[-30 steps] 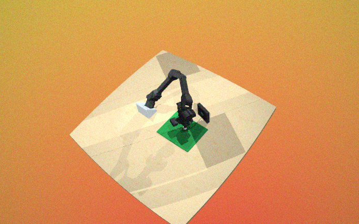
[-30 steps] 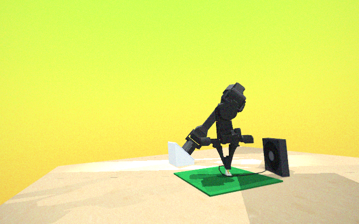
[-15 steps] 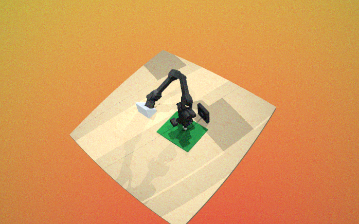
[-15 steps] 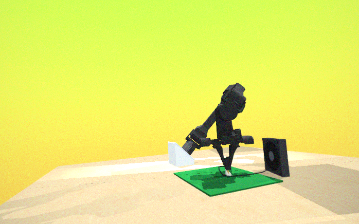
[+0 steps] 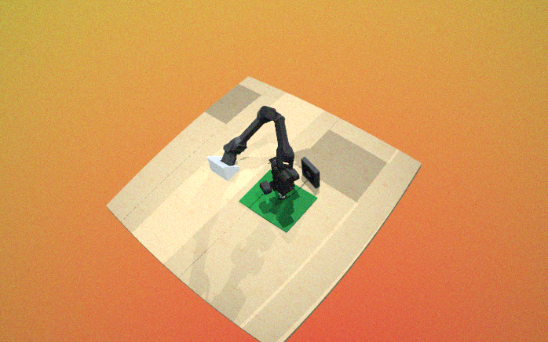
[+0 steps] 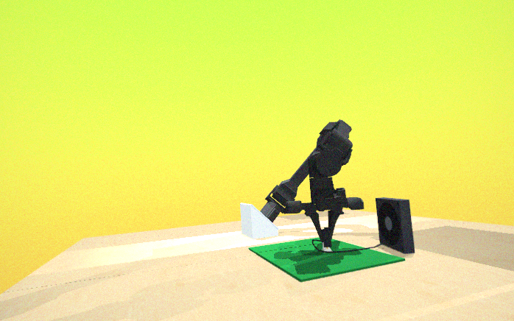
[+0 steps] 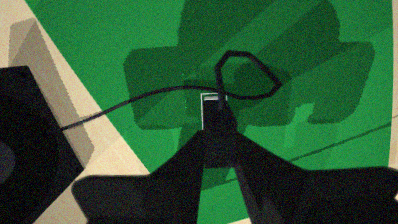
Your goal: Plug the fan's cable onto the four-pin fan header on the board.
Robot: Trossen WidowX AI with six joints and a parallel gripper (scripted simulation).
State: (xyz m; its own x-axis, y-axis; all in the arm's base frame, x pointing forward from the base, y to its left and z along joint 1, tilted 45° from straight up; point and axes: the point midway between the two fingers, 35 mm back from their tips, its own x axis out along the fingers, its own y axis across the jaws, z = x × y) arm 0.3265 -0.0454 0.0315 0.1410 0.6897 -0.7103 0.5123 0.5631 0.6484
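Now: the dark fan plug 10 mm ahead of my gripper tip and 10 mm above it. From my gripper tip the other things lie so: green board: 40 mm to the right, 40 mm below; black fan: 130 mm to the left, 80 mm ahead, 30 mm above; white four-pin header: 30 mm below, 10 mm ahead.
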